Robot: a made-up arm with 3 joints. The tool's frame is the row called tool. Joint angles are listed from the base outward. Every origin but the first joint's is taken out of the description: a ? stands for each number. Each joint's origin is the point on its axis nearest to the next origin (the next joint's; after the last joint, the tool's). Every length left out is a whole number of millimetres.
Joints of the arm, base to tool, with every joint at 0 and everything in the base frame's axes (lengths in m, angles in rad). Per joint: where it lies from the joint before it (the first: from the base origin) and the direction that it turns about. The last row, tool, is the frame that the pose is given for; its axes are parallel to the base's.
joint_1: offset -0.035 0.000 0.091 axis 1 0 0
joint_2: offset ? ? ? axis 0 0 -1
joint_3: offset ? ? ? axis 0 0 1
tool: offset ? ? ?
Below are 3 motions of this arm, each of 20 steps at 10 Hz.
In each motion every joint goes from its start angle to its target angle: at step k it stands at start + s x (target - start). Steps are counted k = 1, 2, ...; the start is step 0. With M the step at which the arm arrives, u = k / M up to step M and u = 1 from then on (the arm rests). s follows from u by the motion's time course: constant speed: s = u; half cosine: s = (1 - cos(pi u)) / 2; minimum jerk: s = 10 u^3 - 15 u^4 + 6 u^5.
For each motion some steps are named. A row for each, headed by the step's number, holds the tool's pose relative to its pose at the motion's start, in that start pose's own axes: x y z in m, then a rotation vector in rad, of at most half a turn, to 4 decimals.
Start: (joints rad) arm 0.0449 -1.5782 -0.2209
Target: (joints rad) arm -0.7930 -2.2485 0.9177
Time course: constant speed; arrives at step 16
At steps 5, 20:
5: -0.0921 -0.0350 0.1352 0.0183 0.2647 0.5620
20: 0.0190 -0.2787 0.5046 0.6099 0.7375 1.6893

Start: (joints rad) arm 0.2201 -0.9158 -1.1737
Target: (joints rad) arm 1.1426 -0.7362 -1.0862
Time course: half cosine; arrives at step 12
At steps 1, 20:
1: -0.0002 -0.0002 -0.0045 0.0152 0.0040 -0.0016
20: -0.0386 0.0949 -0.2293 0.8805 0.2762 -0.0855

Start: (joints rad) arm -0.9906 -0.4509 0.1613
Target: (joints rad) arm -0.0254 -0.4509 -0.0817
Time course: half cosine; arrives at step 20
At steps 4, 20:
4: 0.0047 -0.0026 -0.0181 0.0760 -0.0521 -0.0232
20: 0.0895 0.0272 -0.1616 0.8533 -0.4559 -0.2238

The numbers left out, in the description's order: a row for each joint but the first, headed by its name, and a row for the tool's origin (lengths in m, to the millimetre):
joint_2: 0.000 -0.307 0.022
joint_3: -0.213 -0.030 0.000
tool: 0.068 0.233 0.000

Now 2 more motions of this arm.
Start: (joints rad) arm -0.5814 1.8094 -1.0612
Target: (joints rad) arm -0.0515 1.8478 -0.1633
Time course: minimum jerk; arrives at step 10
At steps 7, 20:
7: -0.1815 -0.0272 -0.1216 -0.3659 0.2672 0.7073
20: -0.2141 -0.0492 -0.1318 -0.4175 0.3522 0.8388

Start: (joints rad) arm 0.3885 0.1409 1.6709
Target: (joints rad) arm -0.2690 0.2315 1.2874
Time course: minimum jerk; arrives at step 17
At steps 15, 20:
15: 0.1535 -0.0543 0.0649 -0.1775 0.6298 -0.4510
20: 0.1554 -0.0553 0.0647 -0.1820 0.6381 -0.4568

